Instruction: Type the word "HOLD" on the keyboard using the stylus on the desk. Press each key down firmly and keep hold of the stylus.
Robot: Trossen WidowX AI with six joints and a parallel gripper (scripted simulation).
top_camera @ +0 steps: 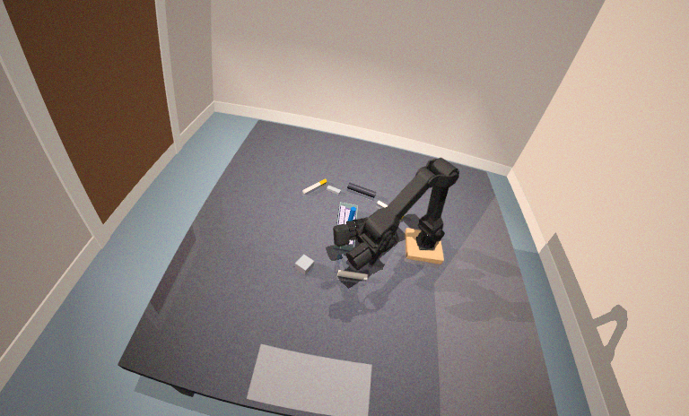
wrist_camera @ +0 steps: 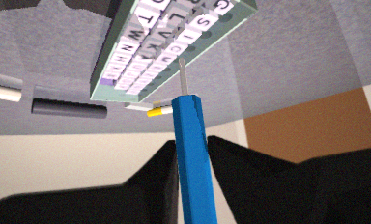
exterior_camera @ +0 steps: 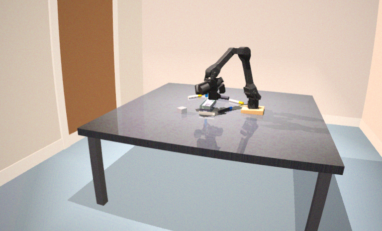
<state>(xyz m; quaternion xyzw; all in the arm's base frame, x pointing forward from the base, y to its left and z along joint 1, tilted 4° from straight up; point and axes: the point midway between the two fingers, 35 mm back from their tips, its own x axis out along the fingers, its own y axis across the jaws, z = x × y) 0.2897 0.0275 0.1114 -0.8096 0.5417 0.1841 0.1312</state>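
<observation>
The blue-capped dark pen is 14 cm behind my gripper tip, 10 cm below it and 2 cm to the left of it. Also, from my gripper tip: thin grey tip 5 cm below; then blue stylus 1 cm below; then white stick 15 cm to the left, 9 cm below, 2 cm behind.
</observation>
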